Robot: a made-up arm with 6 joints.
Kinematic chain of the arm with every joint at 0, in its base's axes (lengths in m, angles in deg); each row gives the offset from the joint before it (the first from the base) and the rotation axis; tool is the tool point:
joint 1: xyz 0 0 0.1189 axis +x
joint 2: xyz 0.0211 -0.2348 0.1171 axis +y
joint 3: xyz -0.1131 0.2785 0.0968 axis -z
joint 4: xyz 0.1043 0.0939 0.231 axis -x
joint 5: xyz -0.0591 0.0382 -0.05 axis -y
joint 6: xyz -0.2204 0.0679 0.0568 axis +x
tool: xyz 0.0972 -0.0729 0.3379
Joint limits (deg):
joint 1: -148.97..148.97
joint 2: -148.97..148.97
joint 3: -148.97..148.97
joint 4: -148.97..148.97
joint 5: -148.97..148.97
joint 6: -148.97..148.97
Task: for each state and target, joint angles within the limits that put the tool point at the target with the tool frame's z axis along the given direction. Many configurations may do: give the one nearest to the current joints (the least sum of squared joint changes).
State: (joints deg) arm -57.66 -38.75 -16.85 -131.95 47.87 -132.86
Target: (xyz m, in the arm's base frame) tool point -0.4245 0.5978 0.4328 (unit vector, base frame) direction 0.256 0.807 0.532
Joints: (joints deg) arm -58.19 -46.36 -19.40 -144.50 75.70 -147.52
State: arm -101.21 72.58 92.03 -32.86 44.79 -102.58
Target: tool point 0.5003 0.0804 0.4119 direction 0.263 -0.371 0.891
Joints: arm -94.54 54.84 128.05 -28.35 37.17 -126.70
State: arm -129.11 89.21 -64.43 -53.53 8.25 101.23
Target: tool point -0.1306 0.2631 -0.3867 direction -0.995 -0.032 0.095
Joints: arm -148.97 42.62 -52.97 -90.59 -39.31 131.31
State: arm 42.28 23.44 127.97 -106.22 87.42 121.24
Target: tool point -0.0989 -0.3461 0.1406 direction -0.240 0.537 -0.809
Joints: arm 39.48 -2.72 144.57 -87.37 97.90 107.06
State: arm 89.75 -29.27 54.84 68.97 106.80 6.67
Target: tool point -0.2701 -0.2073 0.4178 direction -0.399 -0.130 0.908
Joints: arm 105.81 -59.66 93.43 21.23 81.51 26.02
